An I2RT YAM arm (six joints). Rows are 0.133 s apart.
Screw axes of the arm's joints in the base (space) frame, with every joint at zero. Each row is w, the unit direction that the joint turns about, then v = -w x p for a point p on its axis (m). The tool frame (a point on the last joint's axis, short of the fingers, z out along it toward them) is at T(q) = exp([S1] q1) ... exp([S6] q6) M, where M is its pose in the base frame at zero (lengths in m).
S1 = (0, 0, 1, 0, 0, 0)
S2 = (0, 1, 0, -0.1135, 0, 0.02)
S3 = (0, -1, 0, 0.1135, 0, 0.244)
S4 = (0, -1, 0, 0.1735, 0, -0.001)
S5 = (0, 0, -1, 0, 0.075, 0)
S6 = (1, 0, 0, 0, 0.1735, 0)
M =
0 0 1 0.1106
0 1 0 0
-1 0 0 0.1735
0 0 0 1
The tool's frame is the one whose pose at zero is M.
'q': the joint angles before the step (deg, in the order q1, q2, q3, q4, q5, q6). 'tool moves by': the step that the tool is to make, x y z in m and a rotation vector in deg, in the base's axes. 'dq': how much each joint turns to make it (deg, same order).
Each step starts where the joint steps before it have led.
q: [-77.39, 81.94, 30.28, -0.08, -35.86, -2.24]
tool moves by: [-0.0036, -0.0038, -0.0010, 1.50, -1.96, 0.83]
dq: [-1.35, 1.33, 0.97, -0.99, -3.10, -0.47]
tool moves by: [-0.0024, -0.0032, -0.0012, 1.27, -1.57, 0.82]
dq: [-0.95, 1.25, 0.88, -0.90, -2.48, -0.49]
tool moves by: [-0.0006, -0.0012, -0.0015, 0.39, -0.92, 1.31]
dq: [-0.37, 0.85, 0.42, -0.53, -1.76, -1.10]
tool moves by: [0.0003, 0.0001, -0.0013, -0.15, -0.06, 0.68]
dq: [0.03, 0.34, -0.03, 0.03, -0.40, -0.71]
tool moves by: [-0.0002, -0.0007, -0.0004, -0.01, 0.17, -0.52]
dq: [-0.03, 0.13, -0.03, 0.44, 0.42, 0.42]
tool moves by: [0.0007, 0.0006, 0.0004, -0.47, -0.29, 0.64]
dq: [0.13, -0.15, -0.13, 0.21, -0.46, -0.41]
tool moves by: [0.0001, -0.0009, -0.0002, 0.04, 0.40, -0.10]
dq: [0.03, 0.23, 0.26, -0.24, 0.39, -0.16]
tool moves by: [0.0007, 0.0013, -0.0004, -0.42, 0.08, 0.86]
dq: [0.18, -0.11, -0.18, -0.14, -0.26, -0.89]
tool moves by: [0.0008, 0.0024, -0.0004, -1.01, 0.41, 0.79]
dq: [0.30, -0.47, -0.58, 0.34, 0.21, -1.01]
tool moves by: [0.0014, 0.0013, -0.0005, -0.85, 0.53, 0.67]
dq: [0.42, -0.18, -0.31, 0.32, 0.41, -0.82]
